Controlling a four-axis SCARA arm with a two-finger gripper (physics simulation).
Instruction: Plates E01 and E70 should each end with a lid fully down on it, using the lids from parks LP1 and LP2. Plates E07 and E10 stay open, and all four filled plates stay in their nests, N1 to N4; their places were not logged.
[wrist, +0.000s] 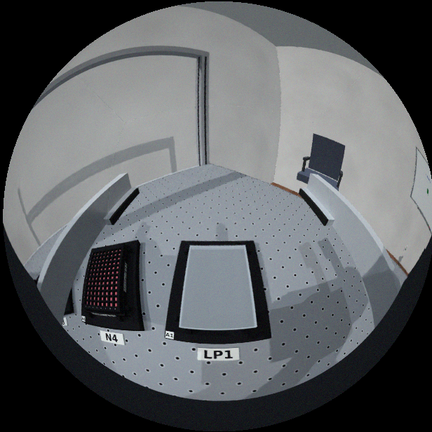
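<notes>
My gripper (218, 176) is open and empty, its two fingers wide apart, high above the table and over the park LP1. A clear, greyish lid (218, 285) lies flat in the black frame of park LP1 (262, 300). A black plate (102, 280) with pink-filled wells sits in nest N4 (134, 310), left of LP1. No lid shows on this plate, and the print on its side is too small to read. The left finger partly hides the area left of N4. LP2 and the nests N1 and N2 do not show.
A sliver of another black nest (69, 302) shows at the left edge, beyond the left finger. The table (225, 374) is grey with a grid of small holes. A dark blue chair (327, 155) stands in the background at the right, near the walls.
</notes>
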